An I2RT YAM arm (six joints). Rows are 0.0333 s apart.
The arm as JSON. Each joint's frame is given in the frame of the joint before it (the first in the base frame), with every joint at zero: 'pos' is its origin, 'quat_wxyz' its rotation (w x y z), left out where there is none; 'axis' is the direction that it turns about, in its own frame. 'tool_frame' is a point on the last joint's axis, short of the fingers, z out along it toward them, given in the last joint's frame.
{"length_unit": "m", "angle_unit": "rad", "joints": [
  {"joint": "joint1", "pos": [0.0, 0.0, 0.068], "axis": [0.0, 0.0, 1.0]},
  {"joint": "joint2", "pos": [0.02, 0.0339, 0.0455], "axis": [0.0, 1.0, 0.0]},
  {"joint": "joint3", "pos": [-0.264, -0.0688, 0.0], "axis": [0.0, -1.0, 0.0]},
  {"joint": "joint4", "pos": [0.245, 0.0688, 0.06], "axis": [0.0, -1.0, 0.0]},
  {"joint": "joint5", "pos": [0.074, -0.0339, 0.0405], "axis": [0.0, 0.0, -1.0]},
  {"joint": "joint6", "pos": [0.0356, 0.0, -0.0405], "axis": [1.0, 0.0, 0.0]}
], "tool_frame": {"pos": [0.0, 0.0, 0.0], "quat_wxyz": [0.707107, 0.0, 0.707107, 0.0]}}
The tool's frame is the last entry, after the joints.
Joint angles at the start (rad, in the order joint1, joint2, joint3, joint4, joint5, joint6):
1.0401, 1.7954, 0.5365, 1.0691, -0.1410, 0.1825
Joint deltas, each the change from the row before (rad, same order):
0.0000, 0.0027, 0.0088, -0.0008, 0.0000, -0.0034
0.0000, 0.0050, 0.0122, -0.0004, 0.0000, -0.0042
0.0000, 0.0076, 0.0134, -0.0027, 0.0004, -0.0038
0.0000, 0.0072, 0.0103, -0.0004, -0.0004, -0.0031
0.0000, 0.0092, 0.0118, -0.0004, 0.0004, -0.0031
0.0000, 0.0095, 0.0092, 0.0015, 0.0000, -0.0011
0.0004, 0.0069, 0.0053, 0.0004, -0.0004, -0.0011
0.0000, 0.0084, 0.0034, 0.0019, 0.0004, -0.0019
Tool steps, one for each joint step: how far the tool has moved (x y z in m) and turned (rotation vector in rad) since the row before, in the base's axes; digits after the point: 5 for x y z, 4 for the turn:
0.00107, 0.00182, 0.00122, 0.0033, -0.0058, 0.0006
0.00150, 0.00255, 0.00140, 0.0043, -0.0073, 0.0007
0.00165, 0.00279, 0.00065, 0.0012, -0.0051, 0.0003
0.00128, 0.00221, 0.00026, 0.0012, -0.0041, 0.0009
0.00150, 0.00253, -0.00001, 0.0007, -0.0040, 0.0001
0.00121, 0.00205, -0.00056, 0.0006, -0.0016, 0.0002
0.00058, 0.00128, -0.00083, -0.0014, -0.0003, 0.0010
0.00053, 0.00087, -0.00162, -0.0034, -0.0002, -0.0001

